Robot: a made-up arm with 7 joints. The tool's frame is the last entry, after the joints. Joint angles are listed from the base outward.
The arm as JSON. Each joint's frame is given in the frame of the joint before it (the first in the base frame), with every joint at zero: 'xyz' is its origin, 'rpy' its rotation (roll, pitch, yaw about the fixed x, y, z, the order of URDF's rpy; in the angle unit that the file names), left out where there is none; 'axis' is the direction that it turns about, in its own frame. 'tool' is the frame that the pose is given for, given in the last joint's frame.
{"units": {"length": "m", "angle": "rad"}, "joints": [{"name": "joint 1", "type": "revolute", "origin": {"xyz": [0.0, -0.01, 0.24]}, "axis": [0.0, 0.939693, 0.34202]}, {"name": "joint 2", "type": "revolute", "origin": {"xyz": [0.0, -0.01, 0.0]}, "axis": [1.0, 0.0, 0.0]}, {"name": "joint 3", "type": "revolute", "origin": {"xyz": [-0.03, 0.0, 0.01]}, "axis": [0.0, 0.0, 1.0]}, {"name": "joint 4", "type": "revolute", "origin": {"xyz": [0.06, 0.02, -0.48]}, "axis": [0.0, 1.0, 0.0]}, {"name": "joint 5", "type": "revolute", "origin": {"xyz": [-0.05, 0.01, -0.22]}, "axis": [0.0, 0.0, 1.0]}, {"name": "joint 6", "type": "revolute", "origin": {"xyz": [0.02, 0.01, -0.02]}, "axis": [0.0, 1.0, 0.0]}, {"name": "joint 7", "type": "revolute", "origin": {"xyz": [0.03, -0.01, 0.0]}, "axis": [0.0, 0.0, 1.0]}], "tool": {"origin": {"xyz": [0.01, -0.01, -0.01], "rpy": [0.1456, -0.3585, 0.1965]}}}
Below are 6 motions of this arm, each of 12 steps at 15 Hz.
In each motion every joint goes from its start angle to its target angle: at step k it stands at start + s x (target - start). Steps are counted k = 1, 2, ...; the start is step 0. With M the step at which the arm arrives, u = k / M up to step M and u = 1 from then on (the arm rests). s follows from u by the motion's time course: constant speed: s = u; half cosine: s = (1 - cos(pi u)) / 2; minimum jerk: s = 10 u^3 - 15 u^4 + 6 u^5.
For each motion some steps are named. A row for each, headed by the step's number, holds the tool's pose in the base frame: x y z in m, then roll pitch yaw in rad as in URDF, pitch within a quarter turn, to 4 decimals.
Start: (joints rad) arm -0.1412 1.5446 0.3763 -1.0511 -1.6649 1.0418 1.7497
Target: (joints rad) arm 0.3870 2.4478 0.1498 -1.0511 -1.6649 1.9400 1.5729
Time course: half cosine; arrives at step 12
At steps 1, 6, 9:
1: 0.2469 0.6141 0.3641 -3.0170 0.1778 -1.4950
6: 0.2544 0.5403 0.5582 -2.8164 0.8016 -1.2451
9: 0.3273 0.4289 0.6495 -2.4549 1.2192 -1.0204

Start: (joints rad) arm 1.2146 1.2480 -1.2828 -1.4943 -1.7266 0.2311 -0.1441
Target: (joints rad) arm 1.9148 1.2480 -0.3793 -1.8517 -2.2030 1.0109 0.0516
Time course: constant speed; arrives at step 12
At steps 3, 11, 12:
3: -0.5319 0.2818 0.1171 0.1418 -0.6450 -2.5739
11: -0.4729 0.2994 0.1828 0.2909 0.1053 -2.6223
12: -0.4603 0.3054 0.1929 0.3153 0.1925 -2.6407

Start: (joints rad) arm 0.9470 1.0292 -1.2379 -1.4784 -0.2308 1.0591 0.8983
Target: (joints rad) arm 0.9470 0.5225 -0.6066 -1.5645 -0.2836 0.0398 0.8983
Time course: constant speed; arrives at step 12
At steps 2, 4, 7, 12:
2: -0.3923 0.1677 -0.1711 0.4245 0.2591 -0.2224
4: -0.3616 0.1372 -0.1942 0.3171 0.0693 -0.0905
7: -0.3158 0.1007 -0.2175 0.1248 -0.2012 0.1245
12: -0.2517 0.0622 -0.2333 -0.3127 -0.5838 0.5789

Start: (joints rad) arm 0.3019 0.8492 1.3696 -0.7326 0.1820 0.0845 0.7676
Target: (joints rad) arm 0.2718 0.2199 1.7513 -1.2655 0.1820 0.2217 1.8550
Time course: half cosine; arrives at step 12
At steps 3, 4, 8, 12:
3: -0.1754 0.5927 -0.0176 -1.5411 -0.6472 -2.7639
4: -0.1896 0.5718 -0.0414 -1.4652 -0.5147 -2.7628
8: -0.2564 0.4436 -0.1403 -1.1669 0.0716 -2.5623
12: -0.2858 0.3644 -0.1759 -1.0115 0.3134 -2.3709

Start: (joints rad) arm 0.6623 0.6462 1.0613 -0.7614 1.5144 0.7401 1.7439
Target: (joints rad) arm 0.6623 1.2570 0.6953 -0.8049 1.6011 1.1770 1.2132
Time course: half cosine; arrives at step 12
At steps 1, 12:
1: -0.3661 0.5405 -0.0750 -0.0426 0.3119 -2.4099
12: -0.0907 0.7126 0.1954 -0.1939 -0.1791 2.7118

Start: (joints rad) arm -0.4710 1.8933 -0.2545 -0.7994 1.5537 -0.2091 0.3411
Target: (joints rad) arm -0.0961 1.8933 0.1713 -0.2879 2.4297 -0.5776 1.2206
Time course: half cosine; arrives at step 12
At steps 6, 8, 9, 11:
6: 0.0657 0.6176 0.5650 -2.1390 0.2281 3.0654
8: 0.0210 0.6303 0.5508 -2.0734 0.6776 3.0209
9: 0.0037 0.6335 0.5430 -2.0760 0.8666 2.9979
11: -0.0165 0.6358 0.5321 -2.1277 1.1021 2.9365

